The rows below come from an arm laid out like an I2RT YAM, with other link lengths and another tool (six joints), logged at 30 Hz.
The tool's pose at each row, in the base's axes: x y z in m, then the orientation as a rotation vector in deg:
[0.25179 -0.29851 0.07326 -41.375 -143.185 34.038]
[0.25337 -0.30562 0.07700 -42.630 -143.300 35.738]
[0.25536 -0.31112 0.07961 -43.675 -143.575 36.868]
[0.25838 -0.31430 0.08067 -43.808 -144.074 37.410]
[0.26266 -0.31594 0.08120 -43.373 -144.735 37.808]
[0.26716 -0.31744 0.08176 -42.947 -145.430 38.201]
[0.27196 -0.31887 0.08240 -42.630 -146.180 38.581]
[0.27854 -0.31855 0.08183 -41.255 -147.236 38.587]
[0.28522 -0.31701 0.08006 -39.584 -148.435 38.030]
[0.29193 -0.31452 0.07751 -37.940 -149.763 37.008]
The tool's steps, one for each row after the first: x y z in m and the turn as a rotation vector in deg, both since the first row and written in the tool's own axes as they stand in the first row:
[-0.00414 -0.00680 -0.00191 0.704 -0.799 1.252]
[-0.00802 -0.01162 -0.00357 1.041 -1.530 2.226]
[-0.01180 -0.01347 -0.00519 1.151 -2.188 2.422]
[-0.01580 -0.01339 -0.00748 1.245 -2.900 2.183]
[-0.01988 -0.01313 -0.00996 1.319 -3.643 1.951]
[-0.02412 -0.01275 -0.01267 1.338 -4.438 1.794]
[-0.02906 -0.00972 -0.01587 1.262 -5.309 0.816]
[-0.03374 -0.00510 -0.01849 0.863 -6.097 -0.479]
[-0.03813 0.00066 -0.02076 0.129 -6.850 -1.842]

